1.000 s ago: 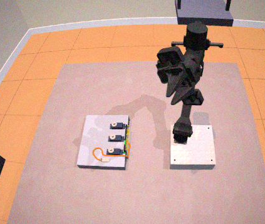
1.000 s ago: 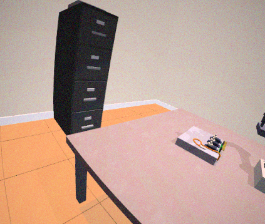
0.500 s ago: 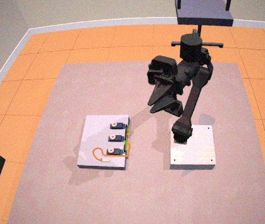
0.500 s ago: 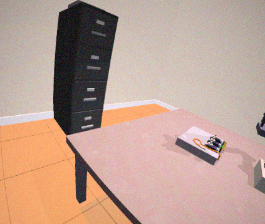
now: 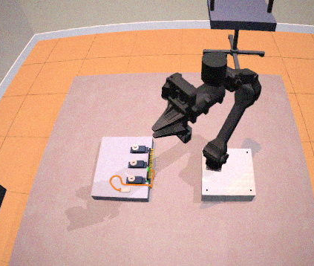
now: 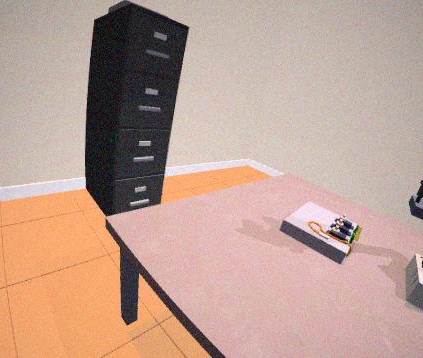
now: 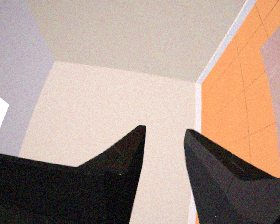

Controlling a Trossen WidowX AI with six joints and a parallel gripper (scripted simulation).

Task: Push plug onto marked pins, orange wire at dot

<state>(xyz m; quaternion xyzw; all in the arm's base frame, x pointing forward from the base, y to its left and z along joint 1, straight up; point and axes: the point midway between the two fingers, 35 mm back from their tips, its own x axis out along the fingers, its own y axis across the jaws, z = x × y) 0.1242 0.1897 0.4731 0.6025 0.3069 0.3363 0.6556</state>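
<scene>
Right now the printed holder is 28 cm ahead of my gripper tip, 14 cm to the right of it and 52 cm below it.
</scene>
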